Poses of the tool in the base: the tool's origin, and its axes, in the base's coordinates. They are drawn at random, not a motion.
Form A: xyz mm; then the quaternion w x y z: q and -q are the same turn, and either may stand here.
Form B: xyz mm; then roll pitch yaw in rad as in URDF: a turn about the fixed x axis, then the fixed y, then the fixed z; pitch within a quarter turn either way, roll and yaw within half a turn. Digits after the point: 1 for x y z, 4 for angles.
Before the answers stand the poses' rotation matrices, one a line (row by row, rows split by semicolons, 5 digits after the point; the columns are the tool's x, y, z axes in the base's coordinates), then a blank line. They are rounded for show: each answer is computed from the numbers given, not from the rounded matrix.
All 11 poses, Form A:
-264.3, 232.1, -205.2, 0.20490, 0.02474, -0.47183, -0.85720
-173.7, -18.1, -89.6, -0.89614, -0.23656, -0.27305, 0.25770
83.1, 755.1, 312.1, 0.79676, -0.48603, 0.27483, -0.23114
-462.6, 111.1, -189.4, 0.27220, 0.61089, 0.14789, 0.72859
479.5, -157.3, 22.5, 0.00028, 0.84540, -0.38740, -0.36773
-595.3, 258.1, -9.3, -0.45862, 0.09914, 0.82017, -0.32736
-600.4, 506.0, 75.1, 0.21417, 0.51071, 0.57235, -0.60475
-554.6, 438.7, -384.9, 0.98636, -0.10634, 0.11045, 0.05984
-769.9, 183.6, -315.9, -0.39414, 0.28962, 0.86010, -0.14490
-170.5, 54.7, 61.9, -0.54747, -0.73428, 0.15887, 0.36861
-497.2, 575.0, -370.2, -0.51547, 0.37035, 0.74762, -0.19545
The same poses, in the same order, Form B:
-0.91481 0.32793 -0.23577; -0.37462 -0.47079 0.79876; 0.15094 0.81903 0.55353
0.71807 0.59106 0.36746; -0.33269 0.75526 -0.56472; -0.61131 0.28325 0.73896
0.74209 0.10117 0.66262; -0.63547 0.42070 0.64744; -0.21326 -0.90154 0.37649
-0.10544 -0.21596 0.97069; 0.57734 -0.80807 -0.11707; 0.80967 0.54807 0.20988
0.42939 -0.65481 -0.62197; -0.65522 -0.69984 0.28444; -0.62154 0.28539 -0.72955
-0.55968 -0.13764 -0.81720; 0.46289 0.76601 -0.44604; 0.68738 -0.62791 -0.36501
-0.38661 0.84365 -0.37254; 0.32557 -0.25309 -0.91101; -0.86286 -0.47350 -0.17682
0.96844 -0.14154 0.20516; 0.09456 0.97022 0.22300; -0.23062 -0.19656 0.95298
-0.52155 0.38398 -0.76194; 0.61243 0.79025 -0.02096; 0.59407 -0.47756 -0.64731
0.67778 0.17030 -0.71528; -0.63691 -0.35008 -0.68687; -0.36737 0.92111 -0.12881
-0.19427 0.35226 -0.91552; 0.75526 0.64928 0.08956; 0.62598 -0.67405 -0.39218

-264.3, 232.1, -205.2, 0.9765, -0.1515, -2.7529
-173.7, -18.1, -89.6, 0.3660, 0.6577, -0.4339
83.1, 755.1, 312.1, -1.1752, 0.2149, -0.7082
-462.6, 111.1, -189.4, 1.2051, -0.9436, 1.7514
479.5, -157.3, 22.5, 2.7687, 0.6707, -0.9907
-595.3, 258.1, -9.3, -2.0974, -0.7579, 2.4506
-600.4, 506.0, 75.1, -1.9282, 1.0409, 2.4417
-554.6, 438.7, -384.9, -0.2034, 0.2327, 0.0973
-769.9, 183.6, -315.9, -2.5060, -0.6361, 2.2762
-170.5, 54.7, 61.9, 1.7097, 0.3762, -0.7543
-497.2, 575.0, -370.2, -2.0977, -0.6764, 1.8226

